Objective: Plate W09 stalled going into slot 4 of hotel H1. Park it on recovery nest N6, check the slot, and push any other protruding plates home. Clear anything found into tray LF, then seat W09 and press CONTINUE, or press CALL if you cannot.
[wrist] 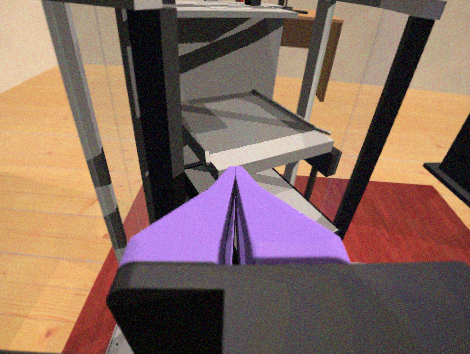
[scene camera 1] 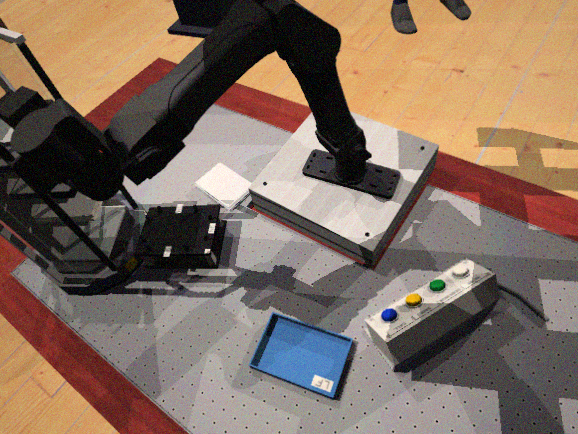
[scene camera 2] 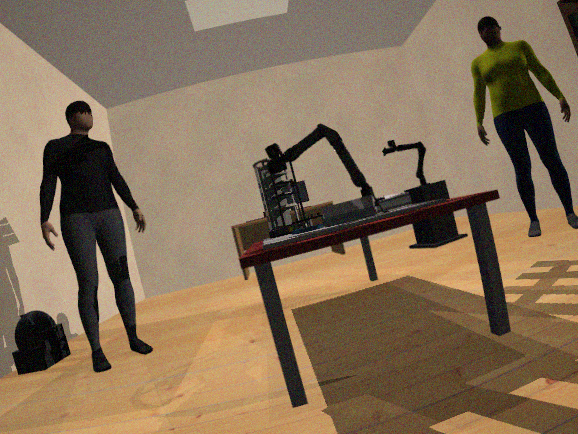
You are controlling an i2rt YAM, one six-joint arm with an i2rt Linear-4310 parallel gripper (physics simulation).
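Pixels of known places: gripper, fingertip midpoint: (wrist: 235,177); arm's base, link origin: (scene camera 1: 350,174).
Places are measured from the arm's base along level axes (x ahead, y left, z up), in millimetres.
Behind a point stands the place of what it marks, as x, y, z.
Observation:
My gripper (wrist: 235,177) @[341, -375, 325] is shut and empty in the wrist view, its purple fingertips together just in front of hotel H1 (wrist: 156,115) @[374, -374, 358] (scene camera 1: 90,289) @[430, -407, -32] (scene camera 2: 263,197) @[438, -452, 189]. Beyond the tips is a grey shelf-like slab (wrist: 250,120) @[316, -469, 311] with a pale front lip; another slab (wrist: 305,202) @[270, -432, 254] lies lower. The slot numbers are not readable, and I cannot tell which slab is W09. In scene camera 1 the arm's wrist is over the hotel and the fingers are hidden. A black block with white clips (scene camera 1: 182,232) @[255, -272, 1], perhaps nest N6, stands beside the hotel. Blue tray LF (scene camera 1: 300,352) @[374, 42, -57] shows no object inside.
The button box (scene camera 1: 440,315) @[252, 246, 14] has blue, yellow, green and white buttons. The arm's base stands on a pale raised block (scene camera 1: 310,205) @[102, -50, -4]. A white flat piece (scene camera 1: 222,184) @[84, -289, -45] lies beside it. Hotel posts (wrist: 387,115) @[227, -432, 333] flank the fingers. Two people (scene camera 2: 87,170) (scene camera 2: 512,80) stand beyond the table.

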